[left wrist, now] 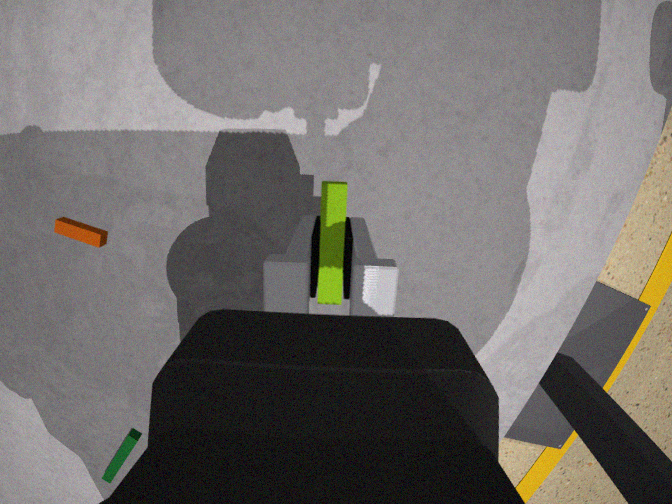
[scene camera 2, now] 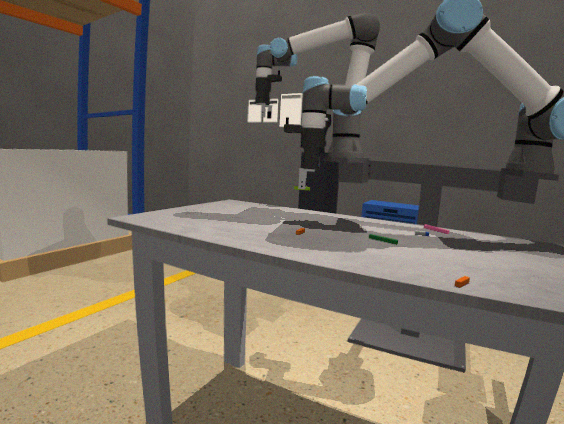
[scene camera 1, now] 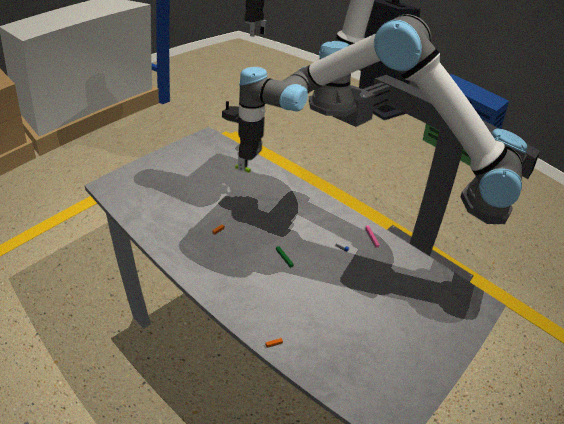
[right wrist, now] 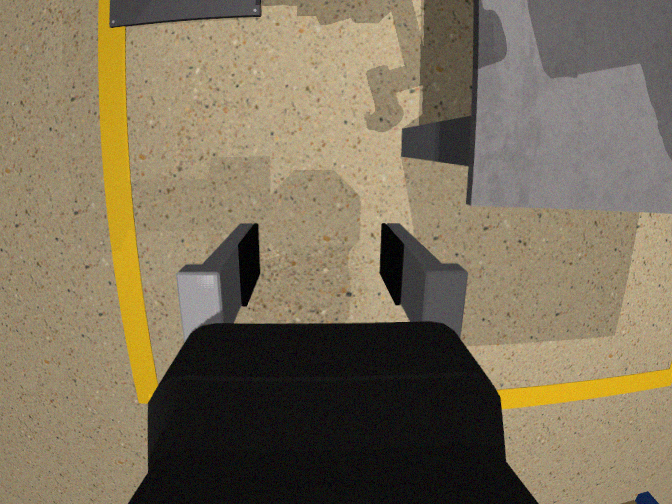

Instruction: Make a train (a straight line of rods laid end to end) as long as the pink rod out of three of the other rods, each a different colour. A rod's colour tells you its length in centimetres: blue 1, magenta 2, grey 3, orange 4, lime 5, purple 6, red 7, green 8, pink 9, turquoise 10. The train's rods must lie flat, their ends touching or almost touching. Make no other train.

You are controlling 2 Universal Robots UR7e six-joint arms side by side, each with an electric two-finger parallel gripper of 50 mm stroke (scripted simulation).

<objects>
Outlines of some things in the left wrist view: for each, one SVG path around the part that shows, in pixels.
My left gripper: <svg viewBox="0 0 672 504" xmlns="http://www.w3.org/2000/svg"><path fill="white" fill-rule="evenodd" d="M99 503L525 504L498 462L499 397L459 329L450 322L436 318L394 317L399 269L393 259L380 259L377 257L364 218L346 217L343 291L344 299L350 298L349 315L309 314L310 297L316 297L321 224L320 216L303 215L286 254L269 254L264 261L264 311L229 309L209 311L199 317L153 381L147 449L111 496Z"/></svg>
An orange rod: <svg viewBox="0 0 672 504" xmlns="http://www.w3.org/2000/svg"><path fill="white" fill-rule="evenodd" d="M55 219L55 233L99 248L107 243L108 231L66 217Z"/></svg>
</objects>
